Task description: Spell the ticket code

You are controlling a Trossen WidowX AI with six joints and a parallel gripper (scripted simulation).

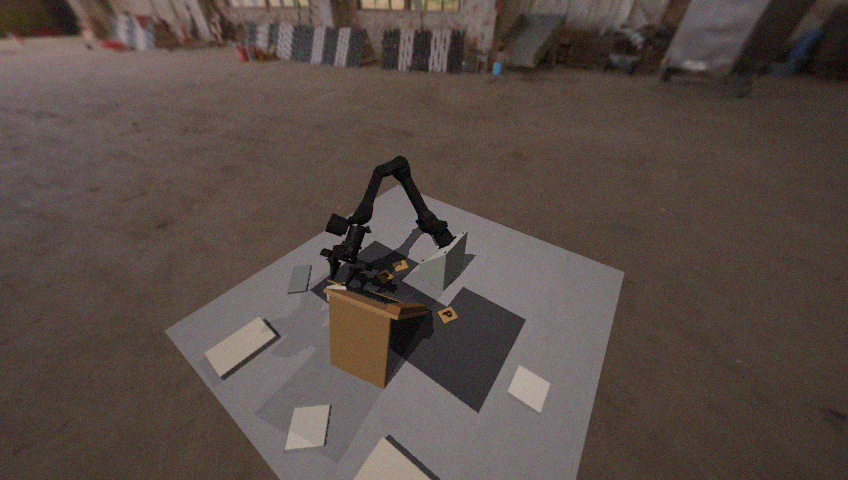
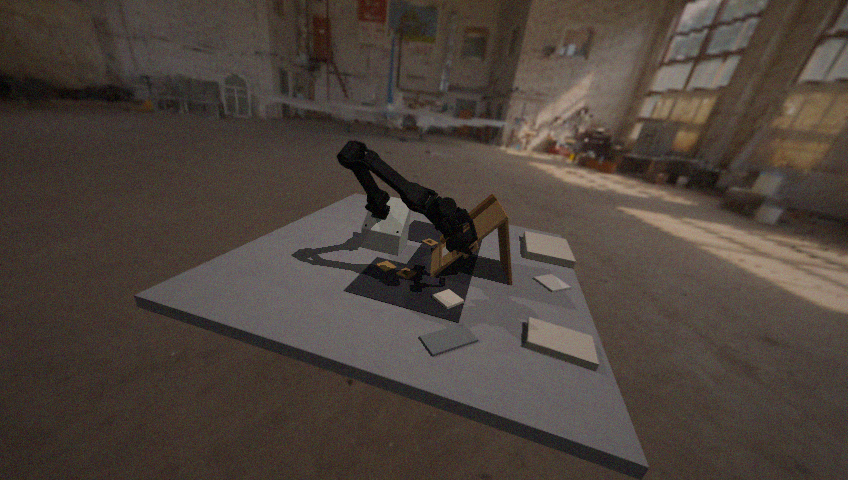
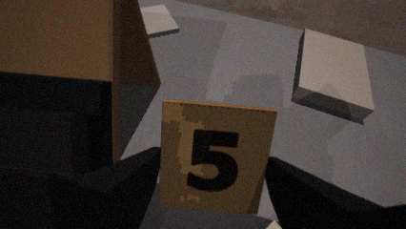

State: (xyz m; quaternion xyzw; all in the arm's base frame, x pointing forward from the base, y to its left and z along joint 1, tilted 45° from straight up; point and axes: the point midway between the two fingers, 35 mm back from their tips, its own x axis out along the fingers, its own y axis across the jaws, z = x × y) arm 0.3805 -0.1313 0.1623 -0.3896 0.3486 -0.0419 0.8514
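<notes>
Now: gripper tip 16 cm to the right of the white ticket, 9 cm past it and 8 cm above it. The rest, counted from my gripper tip: small white card: 15 cm below, 9 cm to the right, 4 cm behind; then grey plate: 28 cm to the right, 15 cm below; then letter tile: right at my gripper tip.
</notes>
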